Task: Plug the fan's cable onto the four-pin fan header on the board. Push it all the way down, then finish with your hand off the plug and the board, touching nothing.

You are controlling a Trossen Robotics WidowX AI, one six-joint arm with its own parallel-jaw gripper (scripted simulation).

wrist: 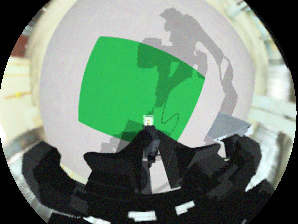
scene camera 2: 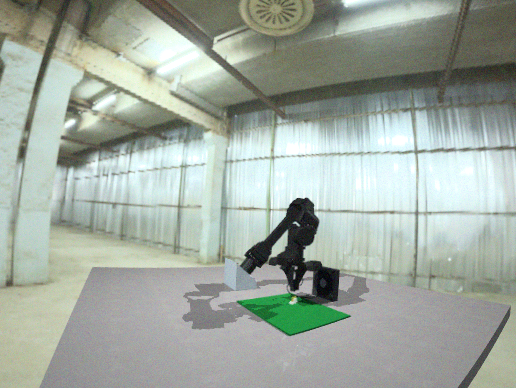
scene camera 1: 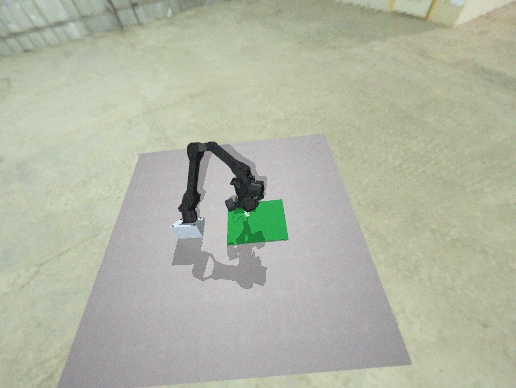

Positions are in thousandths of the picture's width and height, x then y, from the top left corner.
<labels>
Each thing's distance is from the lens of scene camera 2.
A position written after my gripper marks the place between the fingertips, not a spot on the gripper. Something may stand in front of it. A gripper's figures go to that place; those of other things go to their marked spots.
my gripper (scene camera 2: 569, 741): 90 cm
black fan (scene camera 2: 631, 726): 100 cm
green board (scene camera 2: 592, 813): 82 cm
The marked spots on the black fan and the green board are 23 cm apart.
</labels>
